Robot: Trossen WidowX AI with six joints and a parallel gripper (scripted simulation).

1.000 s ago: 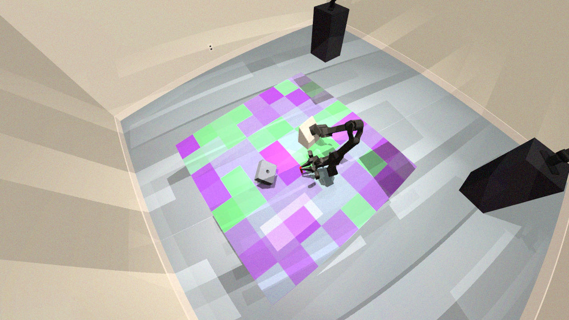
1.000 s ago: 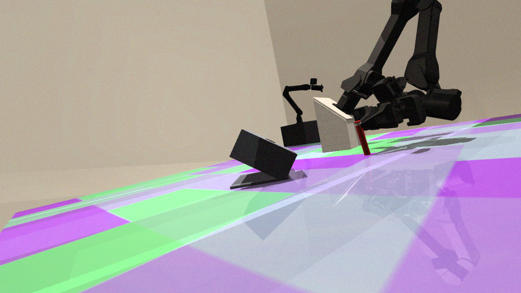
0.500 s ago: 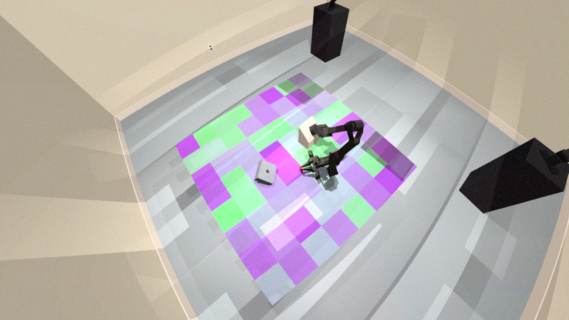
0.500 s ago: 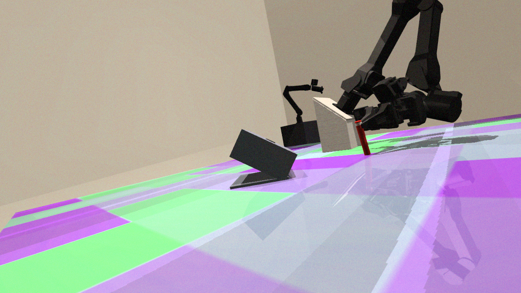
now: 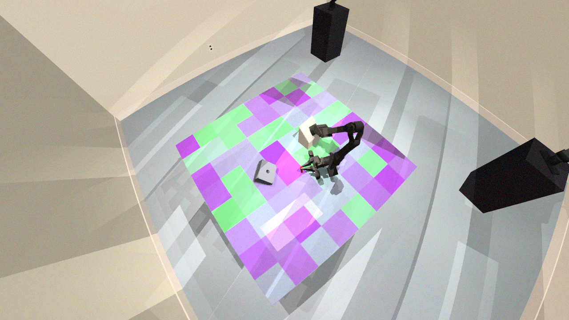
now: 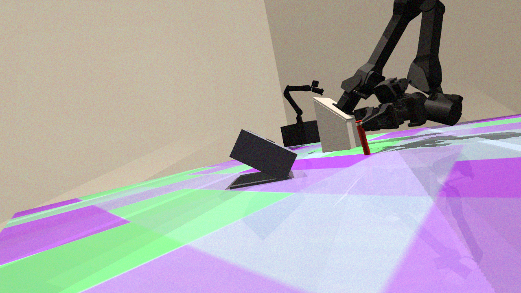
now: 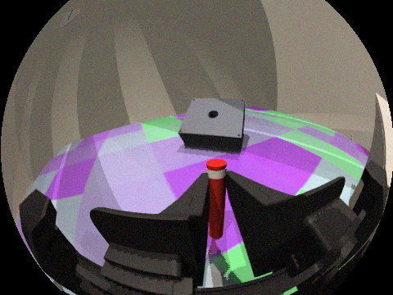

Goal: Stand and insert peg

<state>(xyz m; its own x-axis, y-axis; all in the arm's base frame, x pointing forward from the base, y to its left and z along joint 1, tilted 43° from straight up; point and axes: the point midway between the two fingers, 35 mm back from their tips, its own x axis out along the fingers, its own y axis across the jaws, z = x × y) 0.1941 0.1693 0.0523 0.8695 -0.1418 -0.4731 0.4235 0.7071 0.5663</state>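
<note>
My gripper tip is 10 mm above the peg. From my gripper tip the other things lie so: sloped panel: 190 mm ahead, 120 mm to the right, 20 mm below.
</note>
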